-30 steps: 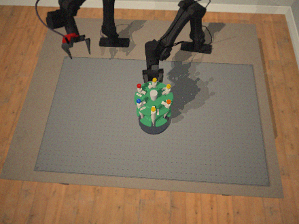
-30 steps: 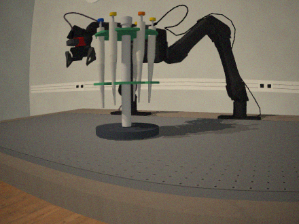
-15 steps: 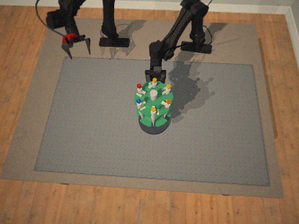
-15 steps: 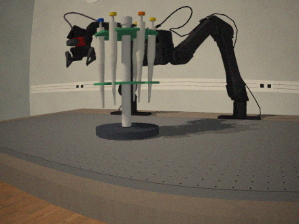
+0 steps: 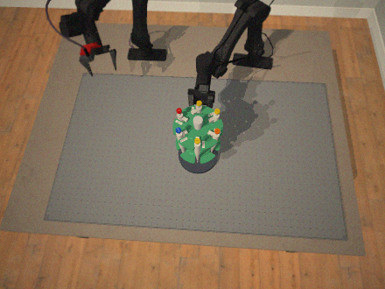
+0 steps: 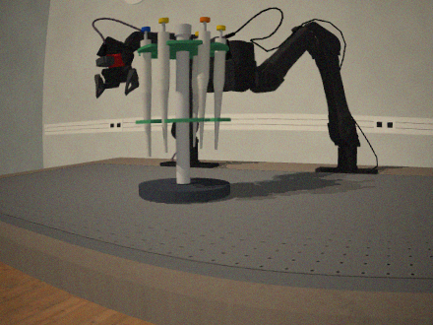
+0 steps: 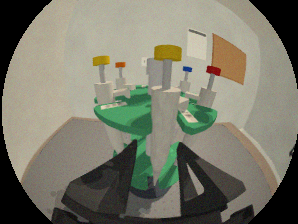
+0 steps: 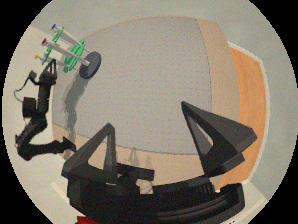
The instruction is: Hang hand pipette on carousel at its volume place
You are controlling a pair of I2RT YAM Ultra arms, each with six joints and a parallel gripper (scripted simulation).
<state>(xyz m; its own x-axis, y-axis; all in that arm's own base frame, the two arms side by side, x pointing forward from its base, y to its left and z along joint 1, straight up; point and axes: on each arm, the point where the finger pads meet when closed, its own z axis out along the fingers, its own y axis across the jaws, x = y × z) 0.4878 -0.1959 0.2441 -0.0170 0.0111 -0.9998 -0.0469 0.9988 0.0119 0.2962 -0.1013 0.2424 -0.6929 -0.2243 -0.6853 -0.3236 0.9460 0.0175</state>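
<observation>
Right now my left hand is 2 cm above the pipette, 1 cm to the left of it and 1 cm short of it.
</observation>
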